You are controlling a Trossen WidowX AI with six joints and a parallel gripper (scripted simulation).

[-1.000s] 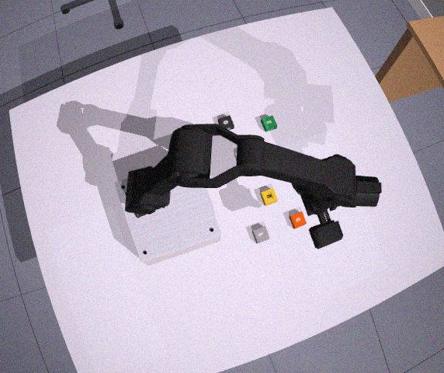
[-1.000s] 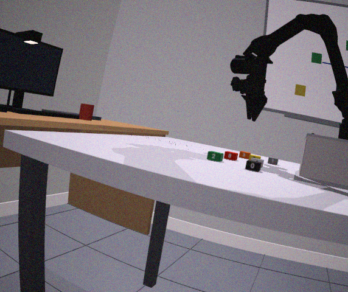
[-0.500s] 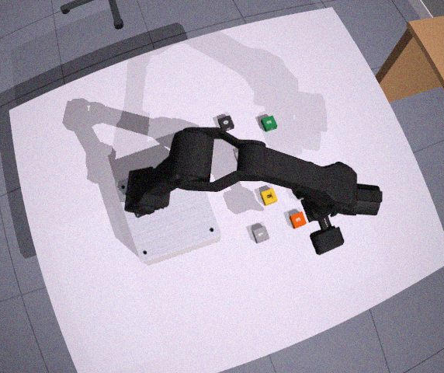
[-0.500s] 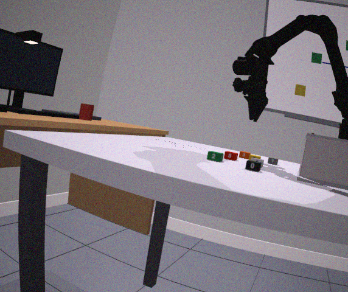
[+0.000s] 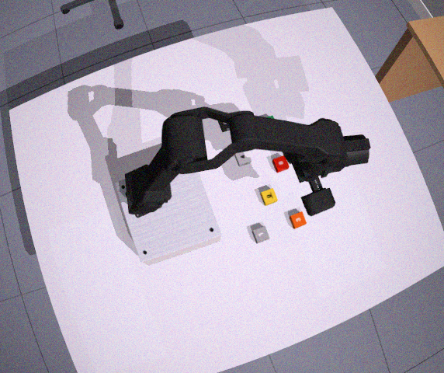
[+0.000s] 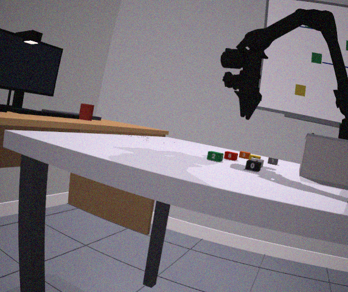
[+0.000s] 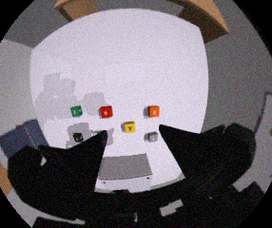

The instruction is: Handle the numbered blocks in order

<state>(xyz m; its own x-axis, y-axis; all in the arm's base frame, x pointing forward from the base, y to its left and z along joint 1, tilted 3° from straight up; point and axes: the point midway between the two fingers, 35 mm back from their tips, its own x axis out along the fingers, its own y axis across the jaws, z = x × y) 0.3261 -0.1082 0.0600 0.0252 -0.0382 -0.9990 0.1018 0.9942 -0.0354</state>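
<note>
My gripper tip is now 230 mm to the right of the black block, 110 mm above it and 60 mm past it. Also, from my gripper tip: orange block: 110 mm below, 70 mm to the right, 10 mm behind; then yellow block: 110 mm below, 50 mm behind, 10 mm to the left; then red block: 110 mm below, 70 mm to the left, 10 mm ahead.
</note>
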